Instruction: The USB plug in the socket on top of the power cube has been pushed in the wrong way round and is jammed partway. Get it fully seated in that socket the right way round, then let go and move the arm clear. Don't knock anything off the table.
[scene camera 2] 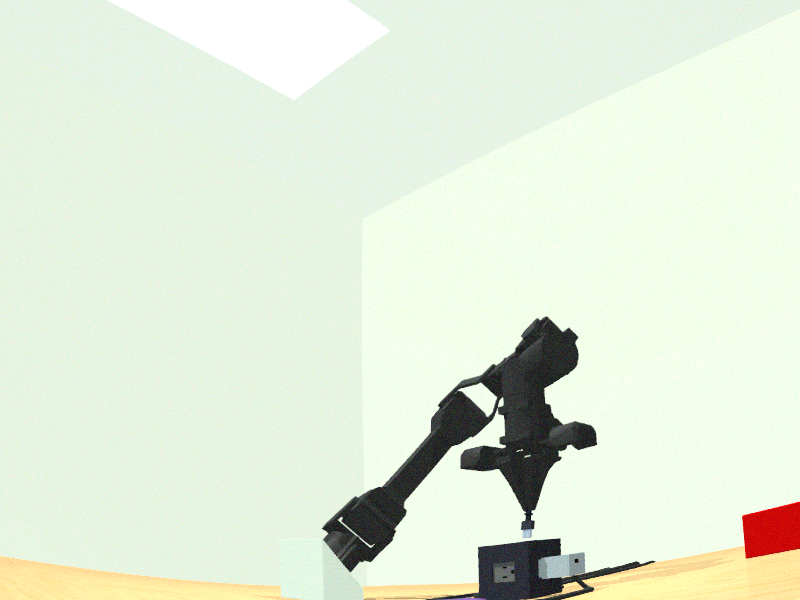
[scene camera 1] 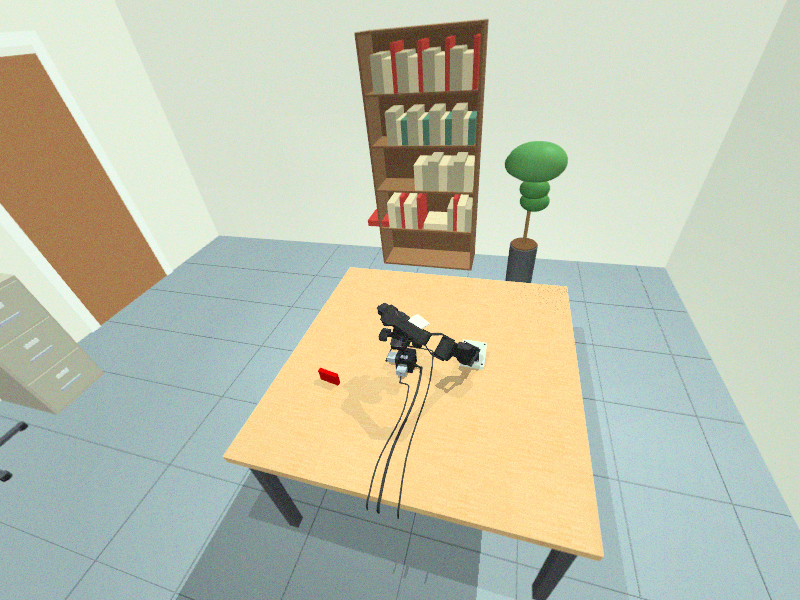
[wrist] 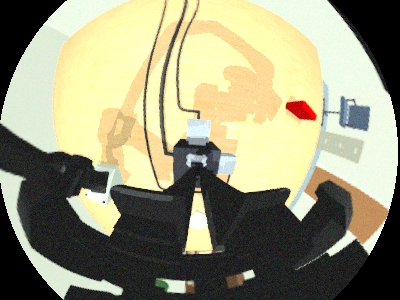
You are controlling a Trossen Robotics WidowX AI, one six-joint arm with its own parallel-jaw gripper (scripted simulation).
Note:
My gripper (scene camera 2: 529, 511) holds an usb plug.
My gripper also shows in the wrist view (wrist: 197, 170).

